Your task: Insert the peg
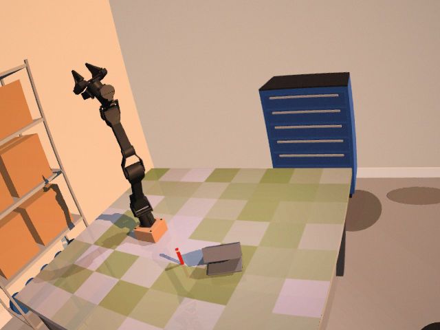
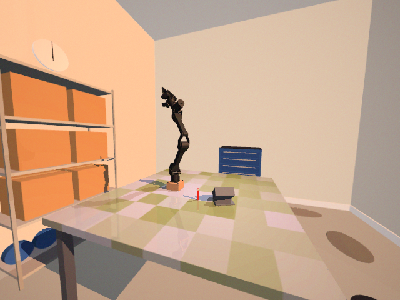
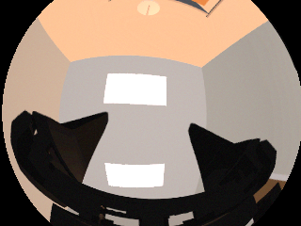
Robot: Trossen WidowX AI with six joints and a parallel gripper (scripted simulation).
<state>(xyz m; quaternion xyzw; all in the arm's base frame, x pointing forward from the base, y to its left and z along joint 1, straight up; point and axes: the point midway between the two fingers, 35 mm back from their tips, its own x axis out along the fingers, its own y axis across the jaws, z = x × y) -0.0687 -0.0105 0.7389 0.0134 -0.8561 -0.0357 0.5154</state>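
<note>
Now: the red peg 320 mm ahead of my gripper tip, 170 mm to the right of it and 770 mm below it. Round my gripper tip: grey sloped panel 500 mm ahead, 140 mm to the right, 780 mm below.
</note>
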